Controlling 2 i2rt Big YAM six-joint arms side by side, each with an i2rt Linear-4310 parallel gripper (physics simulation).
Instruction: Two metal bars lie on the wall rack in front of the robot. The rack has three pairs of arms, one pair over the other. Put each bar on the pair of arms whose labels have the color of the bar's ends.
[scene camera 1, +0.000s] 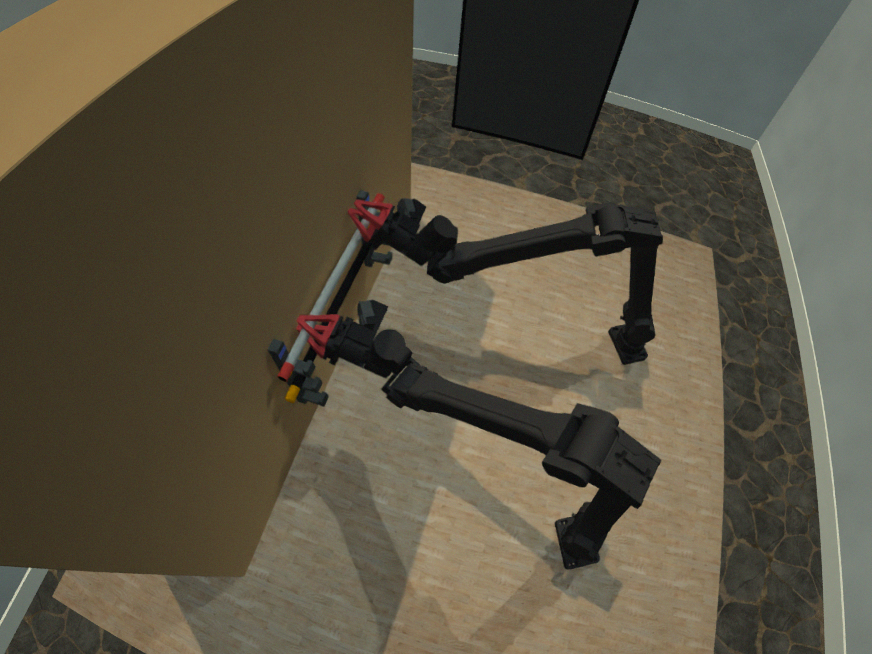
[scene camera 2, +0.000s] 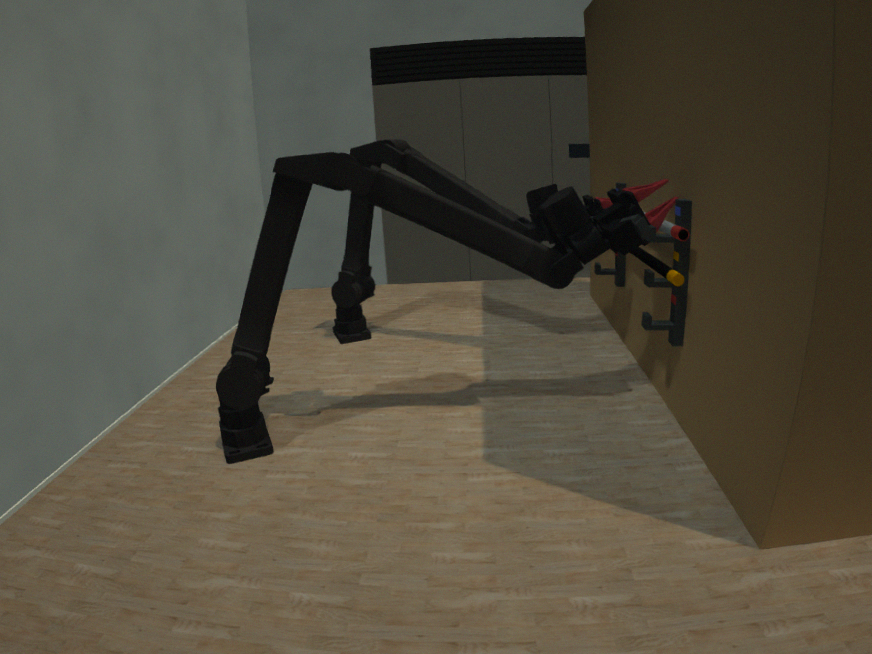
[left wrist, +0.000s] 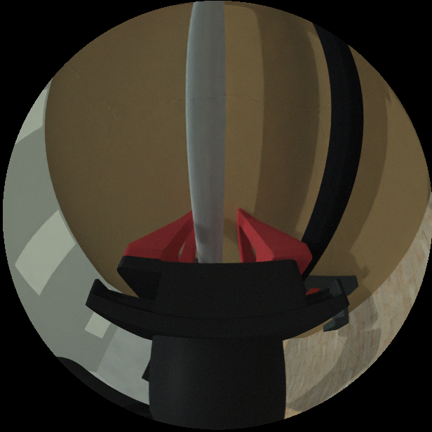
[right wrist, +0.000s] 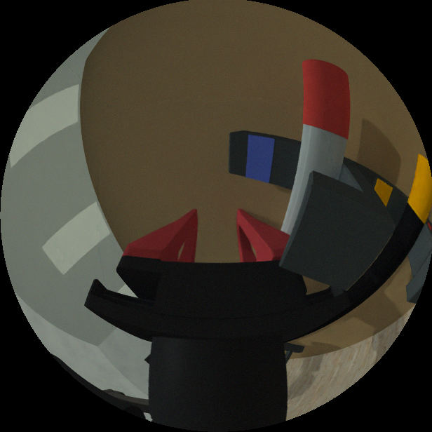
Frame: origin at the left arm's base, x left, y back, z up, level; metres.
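Where they show: left gripper, fingertip midpoint: (scene camera 1: 297, 322); right gripper, fingertip midpoint: (scene camera 1: 351, 205) (scene camera 2: 672, 188); left arm's base, origin of the base link: (scene camera 1: 576, 541) (scene camera 2: 351, 335); right arm's base, origin of the base link: (scene camera 1: 626, 344) (scene camera 2: 246, 443).
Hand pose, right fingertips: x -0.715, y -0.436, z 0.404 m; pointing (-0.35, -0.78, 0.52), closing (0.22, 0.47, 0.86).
Note:
Things, the pixels of their top centre, and the offset from my right fingertips.
- silver bar with red ends, middle of its top: (scene camera 2: 638, 209) (scene camera 1: 335, 271) dx +0.136, dy -0.043, dz -0.052 m
- black bar with yellow ends, middle of its top: (scene camera 2: 635, 245) (scene camera 1: 338, 297) dx +0.147, dy -0.048, dz -0.128 m
The silver bar with red ends (scene camera 1: 338, 275) (scene camera 2: 665, 227) (left wrist: 206, 110) (right wrist: 323, 150) lies across the top, blue-labelled arms. The black bar with yellow ends (scene camera 1: 348, 280) (scene camera 2: 651, 261) (left wrist: 347, 110) lies on the middle, yellow-labelled arms. My left gripper (scene camera 1: 309, 335) (left wrist: 217, 214) is narrowed around the silver bar, which lies against one finger with a small gap at the other. My right gripper (scene camera 1: 359, 223) (scene camera 2: 672, 189) (right wrist: 216, 215) is narrowed with no bar between its fingers; the silver bar passes behind and below its lower finger. The left gripper is mostly hidden in scene camera 2.
The red-labelled bottom arm (scene camera 2: 658, 324) holds no bar. In the right wrist view, the top rack arm (right wrist: 340, 230) stands close beside the right gripper's lower finger. The brown wall (scene camera 1: 176, 281) (scene camera 2: 760, 281) rises behind the rack.

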